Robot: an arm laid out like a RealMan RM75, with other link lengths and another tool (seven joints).
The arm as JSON. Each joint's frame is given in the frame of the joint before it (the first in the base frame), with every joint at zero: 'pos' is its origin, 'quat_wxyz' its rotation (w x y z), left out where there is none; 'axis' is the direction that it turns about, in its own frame. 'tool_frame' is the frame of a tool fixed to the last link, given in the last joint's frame.
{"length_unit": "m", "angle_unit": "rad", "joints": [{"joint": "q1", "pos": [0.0, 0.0, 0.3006], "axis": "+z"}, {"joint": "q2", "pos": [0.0, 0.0, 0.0], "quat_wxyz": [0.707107, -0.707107, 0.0, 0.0], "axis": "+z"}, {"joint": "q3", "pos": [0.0, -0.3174, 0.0], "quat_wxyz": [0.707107, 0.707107, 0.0, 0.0], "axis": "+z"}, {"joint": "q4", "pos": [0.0, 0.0, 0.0], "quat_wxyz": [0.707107, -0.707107, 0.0, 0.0], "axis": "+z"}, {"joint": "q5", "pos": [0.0, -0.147, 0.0], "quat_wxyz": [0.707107, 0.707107, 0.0, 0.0], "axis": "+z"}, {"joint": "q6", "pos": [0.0, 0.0, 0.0], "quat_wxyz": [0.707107, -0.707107, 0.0, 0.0], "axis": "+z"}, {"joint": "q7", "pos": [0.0, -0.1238, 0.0], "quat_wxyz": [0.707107, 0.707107, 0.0, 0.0], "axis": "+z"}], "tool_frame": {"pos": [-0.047, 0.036, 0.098], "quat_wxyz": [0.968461, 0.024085, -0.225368, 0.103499]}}
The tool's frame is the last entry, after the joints.
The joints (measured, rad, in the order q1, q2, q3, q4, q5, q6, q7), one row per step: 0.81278, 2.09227, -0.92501, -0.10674, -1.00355, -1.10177, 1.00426; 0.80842, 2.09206, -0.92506, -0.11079, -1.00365, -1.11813, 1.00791; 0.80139, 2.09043, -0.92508, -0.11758, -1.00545, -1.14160, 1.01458; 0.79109, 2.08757, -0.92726, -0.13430, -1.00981, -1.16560, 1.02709; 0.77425, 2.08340, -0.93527, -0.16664, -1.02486, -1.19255, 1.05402; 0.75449, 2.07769, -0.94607, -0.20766, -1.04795, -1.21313, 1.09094; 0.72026, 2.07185, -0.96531, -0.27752, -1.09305, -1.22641, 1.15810; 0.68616, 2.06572, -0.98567, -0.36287, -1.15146, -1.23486, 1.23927; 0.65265, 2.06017, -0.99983, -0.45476, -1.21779, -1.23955, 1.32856; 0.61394, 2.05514, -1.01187, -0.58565, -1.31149, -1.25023, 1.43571; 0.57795, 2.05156, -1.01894, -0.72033, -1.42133, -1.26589, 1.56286; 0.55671, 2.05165, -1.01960, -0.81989, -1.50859, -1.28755, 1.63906; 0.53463, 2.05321, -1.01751, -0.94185, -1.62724, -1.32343, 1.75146; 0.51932, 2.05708, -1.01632, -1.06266, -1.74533, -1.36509, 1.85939; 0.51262, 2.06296, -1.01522, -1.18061, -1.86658, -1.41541, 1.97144
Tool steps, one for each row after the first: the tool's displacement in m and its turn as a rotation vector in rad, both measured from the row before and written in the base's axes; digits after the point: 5 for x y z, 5 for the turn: -0.00125, -0.00237, 0.00229, 0.00136, 0.01043, 0.01089; -0.00128, -0.00338, 0.00373, 0.00187, 0.01370, 0.01568; -0.00121, -0.00369, 0.00517, 0.00362, 0.01258, 0.01958; -0.00109, -0.00569, 0.00553, -0.00296, 0.00933, 0.02789; 0.00013, -0.00573, 0.00475, -0.00947, 0.00191, 0.02570; 0.00315, -0.00817, 0.00290, -0.02684, -0.00950, 0.02304; 0.00209, -0.00842, 0.00155, -0.03443, -0.02062, 0.02475; 0.00258, -0.00754, 0.00117, -0.03554, -0.02632, 0.01632; 0.00062, -0.01052, 0.00083, -0.03477, -0.05033, 0.03108; 0.00210, -0.01013, -0.00162, -0.04692, -0.05994, 0.01384; 0.00068, -0.00878, -0.00333, -0.02657, -0.05961, 0.02090; 0.00304, -0.00975, -0.00573, -0.04437, -0.07883, 0.00506; 0.00350, -0.00833, -0.00642, -0.03787, -0.08669, -0.00175; 0.00421, -0.00629, -0.00681, -0.03594, -0.09193, -0.01524
